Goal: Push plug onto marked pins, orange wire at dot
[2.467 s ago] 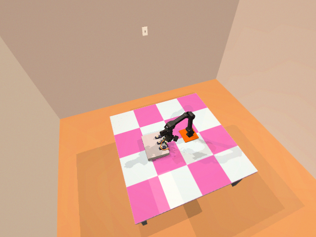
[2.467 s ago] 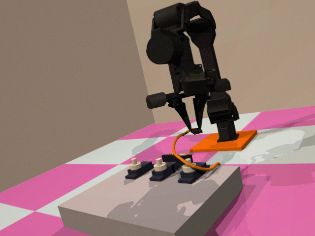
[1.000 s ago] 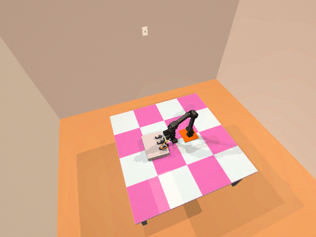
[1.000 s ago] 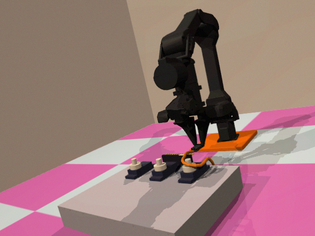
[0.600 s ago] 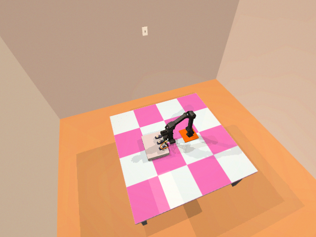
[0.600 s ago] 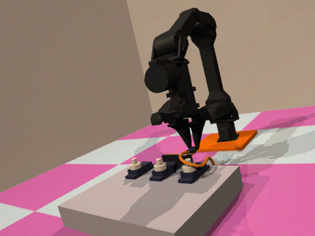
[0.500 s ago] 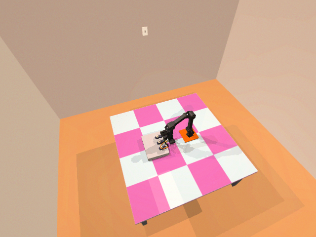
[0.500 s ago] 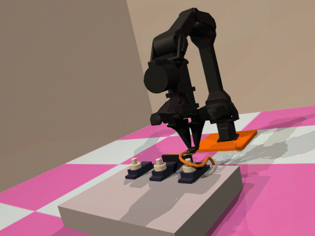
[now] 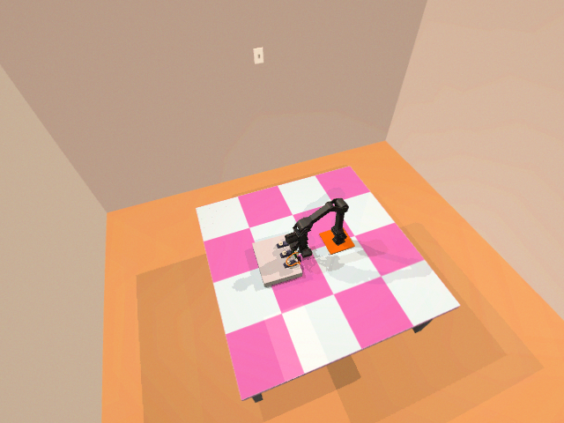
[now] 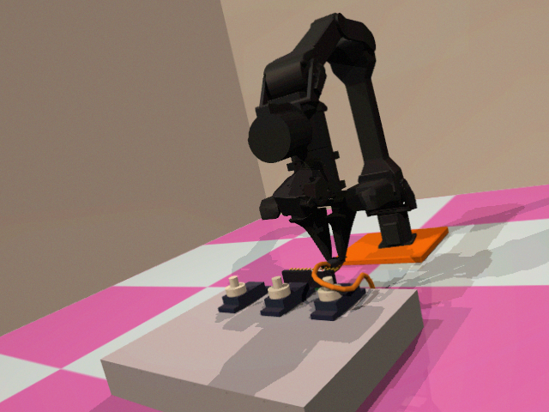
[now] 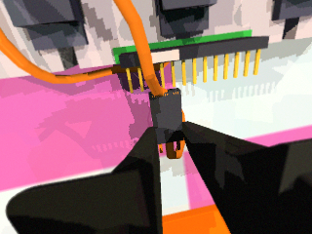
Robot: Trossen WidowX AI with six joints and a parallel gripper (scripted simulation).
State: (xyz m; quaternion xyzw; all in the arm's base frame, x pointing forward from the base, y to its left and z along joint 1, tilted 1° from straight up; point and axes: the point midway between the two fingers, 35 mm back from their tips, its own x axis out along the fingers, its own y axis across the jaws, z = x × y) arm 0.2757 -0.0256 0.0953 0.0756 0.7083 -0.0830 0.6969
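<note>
My gripper tip is 5 cm short of the red dot. Also, from my gripper tip: pale grey printed holder (20 cm ahead, 6 cm to the right, 5 cm below); then green strip (4 cm ahead, 3 cm to the right, 2 cm below); then black pin header (4 cm ahead, 3 cm to the right, 1 cm below).
</note>
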